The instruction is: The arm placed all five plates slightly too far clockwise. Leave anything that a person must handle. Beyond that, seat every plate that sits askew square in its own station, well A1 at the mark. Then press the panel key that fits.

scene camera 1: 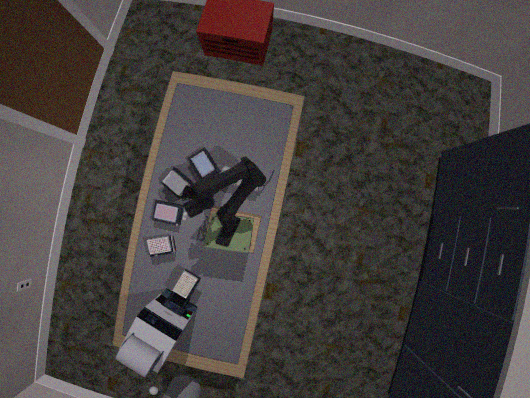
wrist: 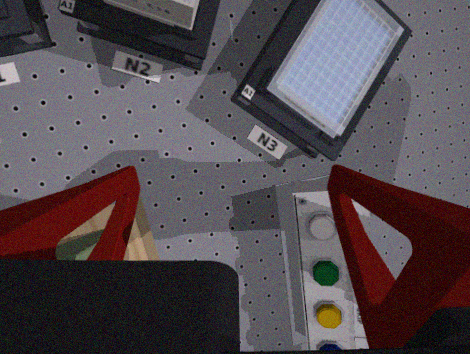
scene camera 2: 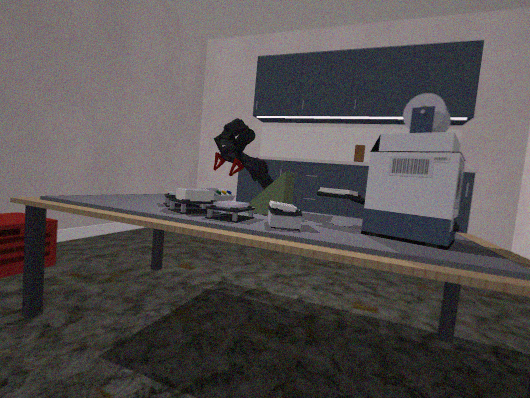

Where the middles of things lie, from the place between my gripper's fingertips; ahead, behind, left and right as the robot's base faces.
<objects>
The blue-tinted well plate (wrist: pixel 329 69) lies 7 cm ahead of my hand, 14 cm to the right of it and 11 cm below it.
</objects>
